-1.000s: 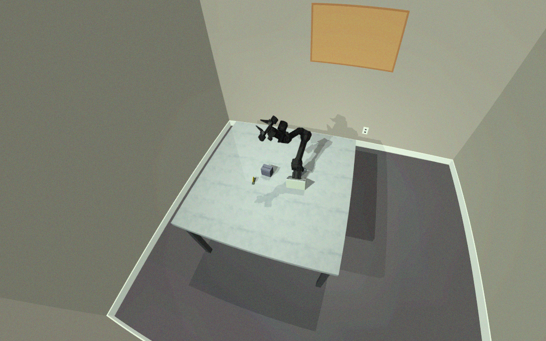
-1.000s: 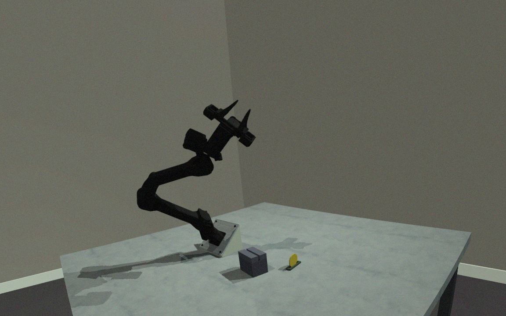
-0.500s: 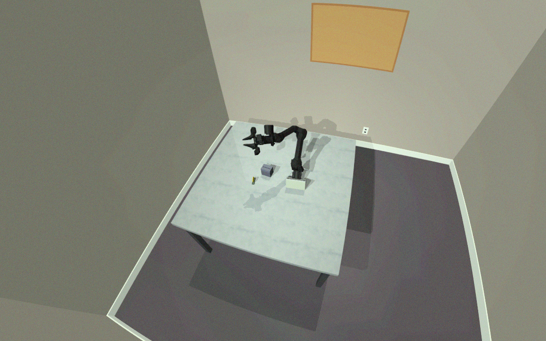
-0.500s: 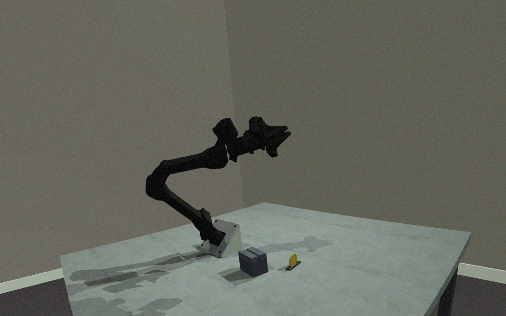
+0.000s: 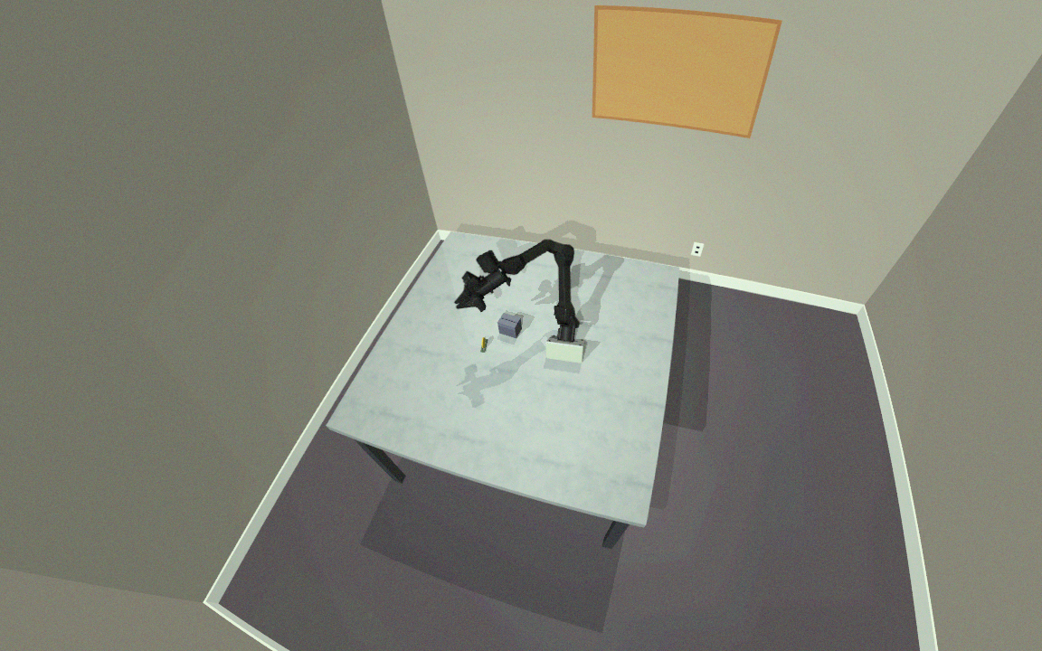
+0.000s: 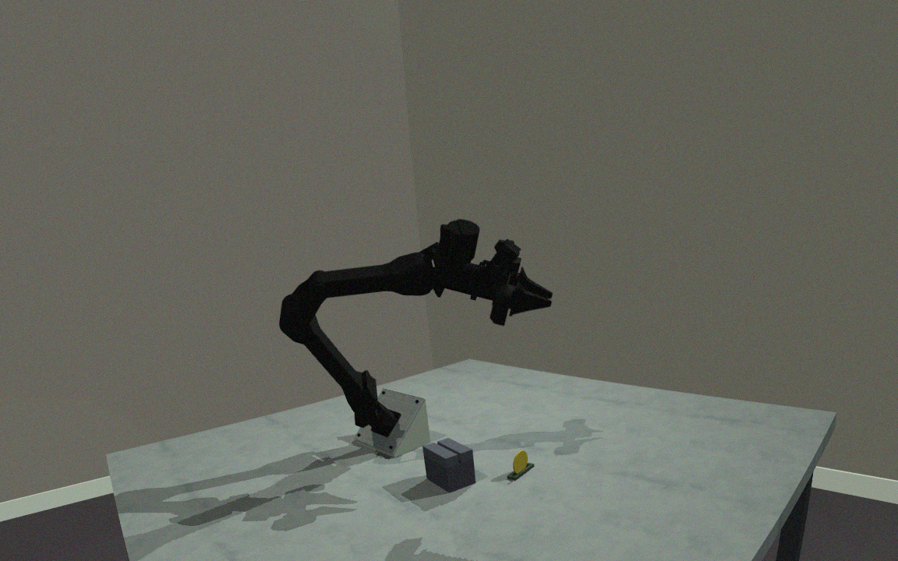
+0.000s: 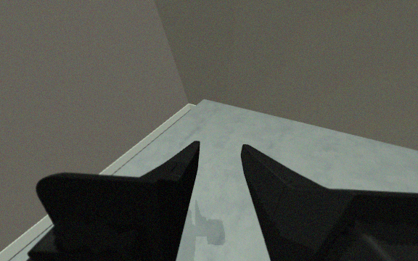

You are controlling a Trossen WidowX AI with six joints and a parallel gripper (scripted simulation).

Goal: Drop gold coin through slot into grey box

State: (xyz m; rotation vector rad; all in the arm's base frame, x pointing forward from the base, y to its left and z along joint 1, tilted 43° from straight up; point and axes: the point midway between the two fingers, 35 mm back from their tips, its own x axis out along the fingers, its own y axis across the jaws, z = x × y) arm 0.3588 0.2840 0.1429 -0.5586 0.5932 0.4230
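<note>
Now: the gold coin 40 mm behind my gripper tip, 70 mm to the right of it and 310 mm below it.
</note>
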